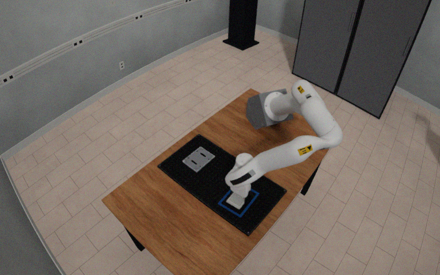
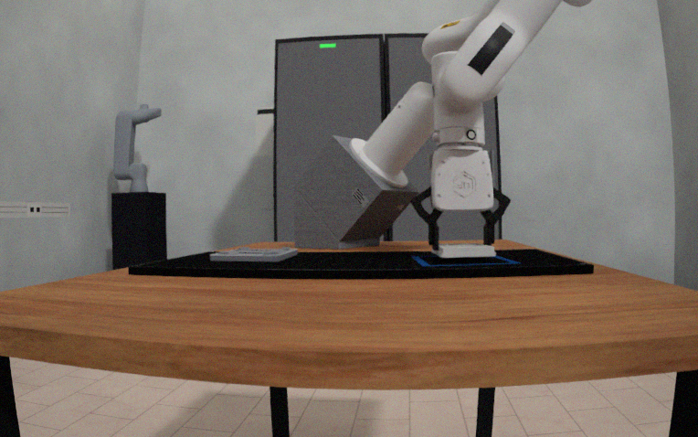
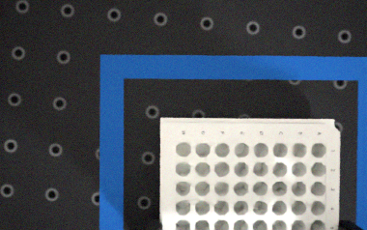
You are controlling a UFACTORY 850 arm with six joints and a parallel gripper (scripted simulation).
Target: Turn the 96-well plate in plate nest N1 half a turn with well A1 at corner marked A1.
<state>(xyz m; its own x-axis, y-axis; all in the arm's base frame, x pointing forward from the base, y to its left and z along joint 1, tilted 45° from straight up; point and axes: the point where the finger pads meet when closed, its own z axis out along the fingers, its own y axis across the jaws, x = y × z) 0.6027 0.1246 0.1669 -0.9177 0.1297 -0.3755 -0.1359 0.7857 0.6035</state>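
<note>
Now: the white 96-well plate 1 cm below my hand. Also, from my hand: grey plate nest: 36 cm to the right, 4 cm behind, 2 cm below.
</note>
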